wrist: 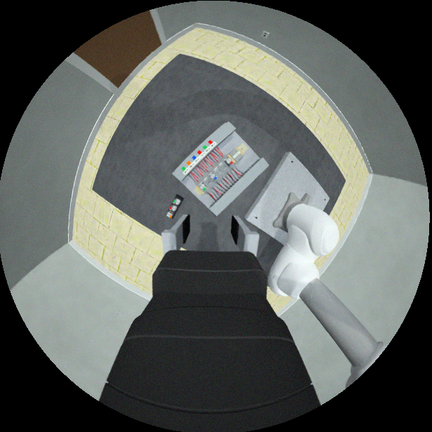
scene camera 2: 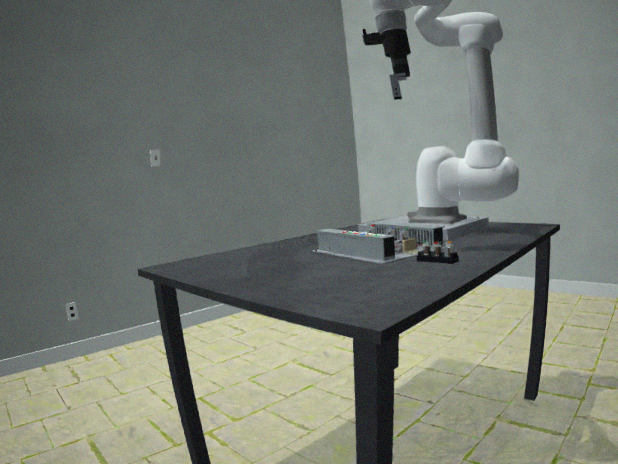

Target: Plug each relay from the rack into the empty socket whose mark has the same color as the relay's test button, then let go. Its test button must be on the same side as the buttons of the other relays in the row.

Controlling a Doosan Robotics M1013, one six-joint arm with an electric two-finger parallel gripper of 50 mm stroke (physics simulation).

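Seen in the pictures: gripper, fingertip midpoint: (scene camera 2: 397,98); arm's base, link origin: (scene camera 2: 438,220).
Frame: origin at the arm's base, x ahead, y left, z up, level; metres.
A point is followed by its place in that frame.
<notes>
My gripper (scene camera 2: 396,98) {z 0.399, x 0.425, y 0.089 m} (wrist: 210,223) is open and empty, high above the table. The small black rack (scene camera 2: 438,258) {z -0.026, x 0.535, y 0.232 m} holds three relays: one with a green button (wrist: 177,201), one with a red button (wrist: 173,208) and one with an orange button (wrist: 170,215) in the wrist view. The panel (scene camera 2: 356,245) {z -0.003, x 0.537, y -0.014 m} (wrist: 216,205) has a strip of colored marks (wrist: 199,158): green, orange, blue, red, green, red. Its socket row holds relays with a green button (wrist: 203,187), a blue button (wrist: 214,177) and a red button (wrist: 230,161). The socket openings are too small to make out.
Grey ducts flank the panel's socket row, with red and black wires between. The robot's base plate (scene camera 2: 475,226) {z -0.021, x -0.018, y 0.146 m} (wrist: 265,216) lies beside the panel on the dark table (scene camera 2: 280,280) {z -0.037, x 0.820, y -0.031 m} (wrist: 150,100). The rack stands near the table's edge.
</notes>
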